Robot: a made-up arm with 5 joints.
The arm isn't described. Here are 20 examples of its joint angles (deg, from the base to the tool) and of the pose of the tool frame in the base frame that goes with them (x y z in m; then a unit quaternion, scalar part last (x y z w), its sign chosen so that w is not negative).
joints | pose
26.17 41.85 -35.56 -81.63 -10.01 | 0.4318 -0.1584 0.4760 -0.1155 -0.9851 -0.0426 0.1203
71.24 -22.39 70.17 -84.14 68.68 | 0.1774 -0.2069 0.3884 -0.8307 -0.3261 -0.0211 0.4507
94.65 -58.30 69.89 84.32 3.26 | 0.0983 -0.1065 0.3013 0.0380 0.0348 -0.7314 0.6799
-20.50 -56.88 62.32 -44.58 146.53 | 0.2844 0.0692 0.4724 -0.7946 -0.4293 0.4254 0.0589
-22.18 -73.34 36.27 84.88 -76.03 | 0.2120 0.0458 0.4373 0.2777 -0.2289 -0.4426 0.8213
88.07 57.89 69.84 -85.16 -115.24 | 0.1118 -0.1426 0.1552 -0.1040 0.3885 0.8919 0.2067
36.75 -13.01 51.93 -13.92 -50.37 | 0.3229 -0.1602 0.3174 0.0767 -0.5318 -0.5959 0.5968
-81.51 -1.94 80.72 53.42 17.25 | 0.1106 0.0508 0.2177 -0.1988 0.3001 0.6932 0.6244
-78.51 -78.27 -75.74 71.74 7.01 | 0.0549 -0.2363 0.5442 0.6025 -0.7953 0.0445 0.0506
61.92 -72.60 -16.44 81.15 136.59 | 0.1087 -0.0026 0.5853 -0.7470 0.1031 0.3855 0.5317
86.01 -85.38 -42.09 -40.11 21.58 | 0.0860 0.3004 0.5218 0.6176 0.4756 -0.3468 0.5217
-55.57 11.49 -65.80 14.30 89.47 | 0.2575 0.2260 0.6578 -0.2431 -0.8731 0.3998 0.1367
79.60 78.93 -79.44 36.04 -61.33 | 0.1864 -0.4323 0.2659 -0.0616 -0.4535 -0.8449 0.2768
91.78 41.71 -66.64 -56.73 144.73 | 0.0966 -0.3336 0.5728 -0.8897 0.4506 0.0308 0.0659
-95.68 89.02 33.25 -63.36 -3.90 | 0.0891 0.1395 0.0515 0.2088 -0.1680 0.6752 0.6872
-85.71 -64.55 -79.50 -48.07 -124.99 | 0.0798 -0.3092 0.4903 -0.6019 -0.1811 -0.2792 0.7260
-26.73 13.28 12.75 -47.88 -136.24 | 0.4227 0.1623 0.4092 0.8219 -0.1027 -0.4653 0.3121
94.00 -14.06 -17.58 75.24 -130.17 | 0.0891 -0.2556 0.4997 -0.1314 0.3714 0.8430 0.3662
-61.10 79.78 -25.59 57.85 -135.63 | 0.2298 0.2302 0.0822 -0.1884 -0.0324 -0.6132 0.7665
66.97 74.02 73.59 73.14 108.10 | 0.0947 0.0292 0.2814 0.9070 0.0612 0.1368 0.3936
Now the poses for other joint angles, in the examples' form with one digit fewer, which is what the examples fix.
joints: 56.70 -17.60 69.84 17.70 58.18
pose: 0.205 -0.148 0.239 -0.144 -0.097 -0.011 0.985
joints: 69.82 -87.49 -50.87 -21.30 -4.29
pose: -0.005 0.304 0.505 0.427 0.701 -0.355 0.447
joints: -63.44 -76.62 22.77 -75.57 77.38
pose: 0.082 -0.041 0.604 0.091 0.937 0.315 0.121
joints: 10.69 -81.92 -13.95 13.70 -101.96
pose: 0.001 0.022 0.641 0.730 -0.680 -0.058 0.036
